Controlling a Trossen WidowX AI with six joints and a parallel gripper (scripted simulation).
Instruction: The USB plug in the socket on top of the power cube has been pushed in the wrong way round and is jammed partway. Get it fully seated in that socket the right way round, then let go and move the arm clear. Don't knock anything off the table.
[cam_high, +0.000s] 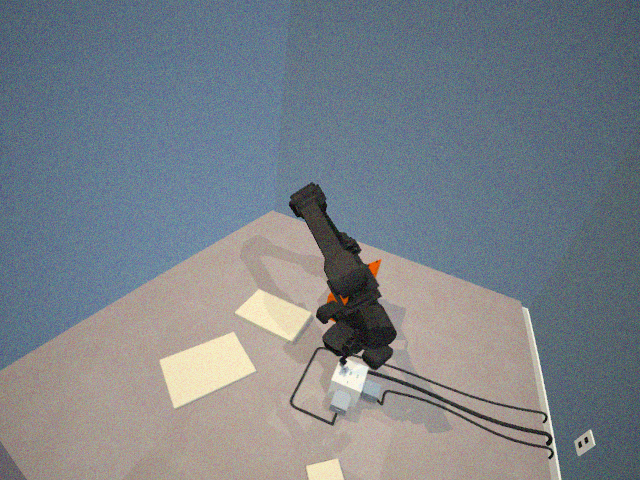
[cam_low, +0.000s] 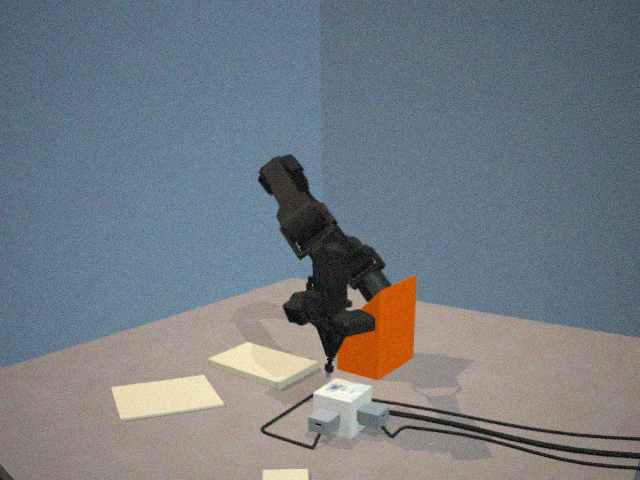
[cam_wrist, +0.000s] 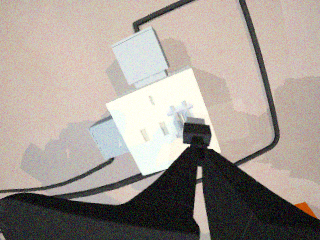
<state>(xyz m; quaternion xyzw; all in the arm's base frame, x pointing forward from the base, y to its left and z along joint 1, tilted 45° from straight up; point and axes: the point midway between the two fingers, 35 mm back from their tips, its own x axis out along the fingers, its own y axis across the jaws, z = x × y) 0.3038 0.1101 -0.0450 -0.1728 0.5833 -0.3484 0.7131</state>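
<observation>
Now: gripper tip 20 mm above the USB plug.
</observation>
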